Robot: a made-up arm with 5 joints.
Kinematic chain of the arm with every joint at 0, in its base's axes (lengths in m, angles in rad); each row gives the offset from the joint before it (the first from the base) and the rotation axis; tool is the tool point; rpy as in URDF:
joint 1: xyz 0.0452 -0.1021 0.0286 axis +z
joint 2: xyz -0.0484 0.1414 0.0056 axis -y
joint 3: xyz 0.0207 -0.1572 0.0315 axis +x
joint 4: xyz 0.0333 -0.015 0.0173 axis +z
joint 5: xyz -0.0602 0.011 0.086 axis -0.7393 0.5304 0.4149
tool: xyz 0.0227 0.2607 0.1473 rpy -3.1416 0 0
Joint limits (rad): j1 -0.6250..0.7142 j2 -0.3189..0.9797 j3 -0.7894..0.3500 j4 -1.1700..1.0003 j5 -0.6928..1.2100
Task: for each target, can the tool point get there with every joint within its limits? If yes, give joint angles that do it. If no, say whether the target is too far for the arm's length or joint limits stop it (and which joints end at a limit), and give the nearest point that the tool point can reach.
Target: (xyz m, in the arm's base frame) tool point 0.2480 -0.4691 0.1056
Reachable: no: joint limits stop it (at a limit: joint 1, joint 2, joint 3, joint 4) | nearest point 0.3172 -0.2784 0.2378 | short by 0.242 m
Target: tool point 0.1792 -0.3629 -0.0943
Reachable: no: joint limits stop it (at a limit: joint 1, joint 3, joint 4, joint 5) | nearest point 0.3121 -0.0884 -0.0724 | short by 0.306 m
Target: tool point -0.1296 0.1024 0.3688
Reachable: yes | joints -0.1638 0.8752 0.0754 -0.5634 -0.1938
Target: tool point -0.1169 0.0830 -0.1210
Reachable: yes | joints -0.0452 0.7122 -0.6426 0.4776 0.9150
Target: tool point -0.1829 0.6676 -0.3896
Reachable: no: too far | nearest point -0.0549 0.2358 -0.0576 | short by 0.560 m
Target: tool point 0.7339 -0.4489 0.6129
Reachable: no: too far | nearest point 0.3047 -0.2328 0.3174 | short by 0.564 m
